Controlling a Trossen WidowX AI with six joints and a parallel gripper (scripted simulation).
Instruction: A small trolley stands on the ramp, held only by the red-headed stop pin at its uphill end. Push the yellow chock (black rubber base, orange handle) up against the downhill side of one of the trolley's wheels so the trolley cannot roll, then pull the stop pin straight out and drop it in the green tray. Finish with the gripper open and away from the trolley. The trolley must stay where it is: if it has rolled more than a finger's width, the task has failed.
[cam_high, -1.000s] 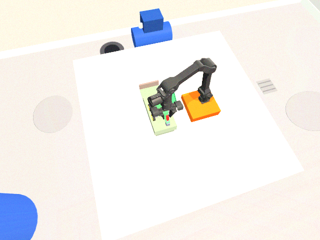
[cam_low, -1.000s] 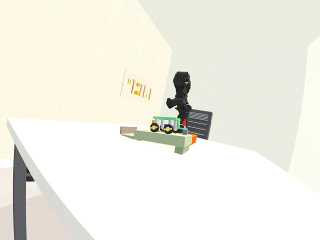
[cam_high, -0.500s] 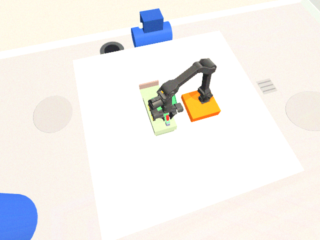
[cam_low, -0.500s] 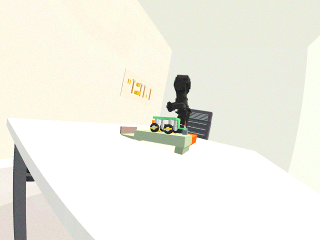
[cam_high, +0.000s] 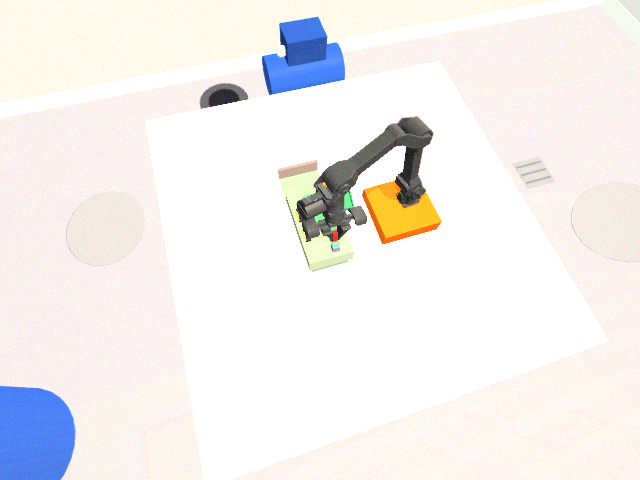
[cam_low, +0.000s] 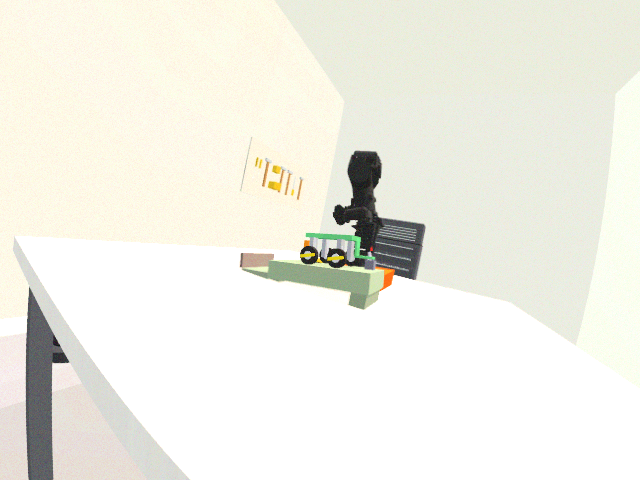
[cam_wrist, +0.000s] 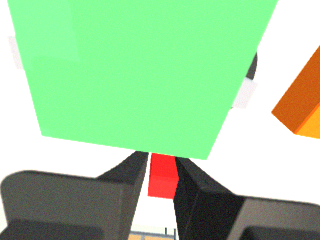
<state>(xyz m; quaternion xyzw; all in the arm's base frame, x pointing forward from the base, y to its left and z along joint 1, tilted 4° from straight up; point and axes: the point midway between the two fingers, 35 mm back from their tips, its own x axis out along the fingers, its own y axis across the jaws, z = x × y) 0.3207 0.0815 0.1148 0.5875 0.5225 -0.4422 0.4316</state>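
Right now my gripper tip is right at the red-headed stop pin. From my gripper tip the other things lie so: trolley: 10 mm ahead, 100 mm to the right, 20 mm below; then yellow chock: 50 mm behind, 180 mm to the right, 50 mm below; then pale green ramp: 10 mm ahead, 100 mm to the right, 80 mm below.
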